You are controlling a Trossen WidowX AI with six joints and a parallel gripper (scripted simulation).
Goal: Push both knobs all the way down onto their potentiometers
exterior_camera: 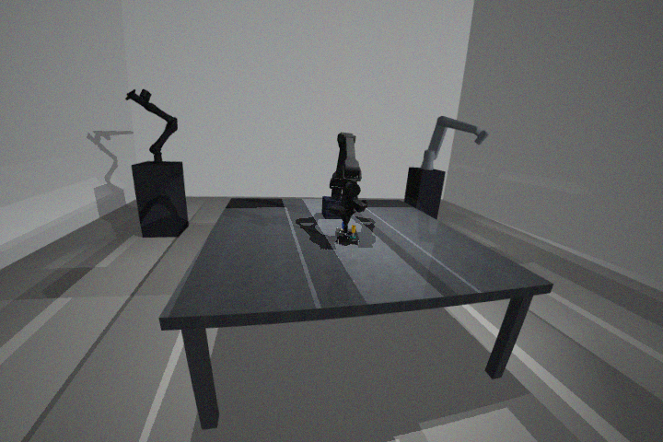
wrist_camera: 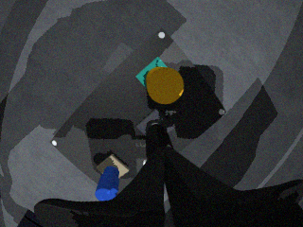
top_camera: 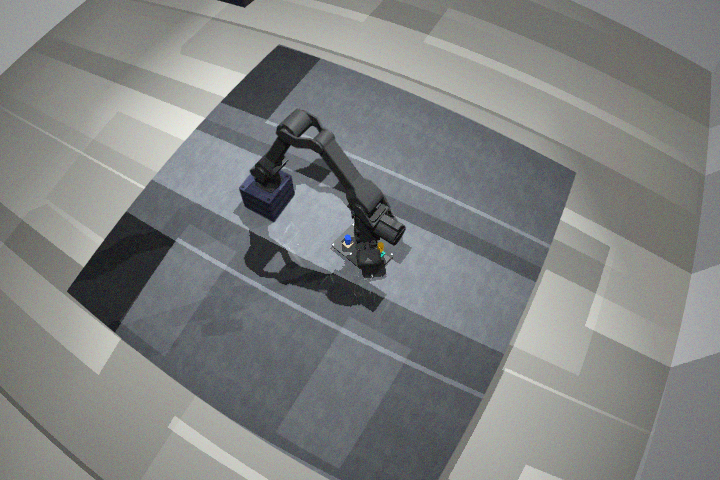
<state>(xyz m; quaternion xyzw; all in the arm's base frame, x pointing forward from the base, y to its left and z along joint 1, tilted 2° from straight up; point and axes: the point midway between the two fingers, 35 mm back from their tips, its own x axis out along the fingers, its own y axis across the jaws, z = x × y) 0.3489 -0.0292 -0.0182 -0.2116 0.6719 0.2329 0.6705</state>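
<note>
Now: the dark knob 10 mm below my gripper tip. The rest, counted from my gripper tip: blue knob (60 mm behind, 10 mm to the left, 20 mm below).
</note>
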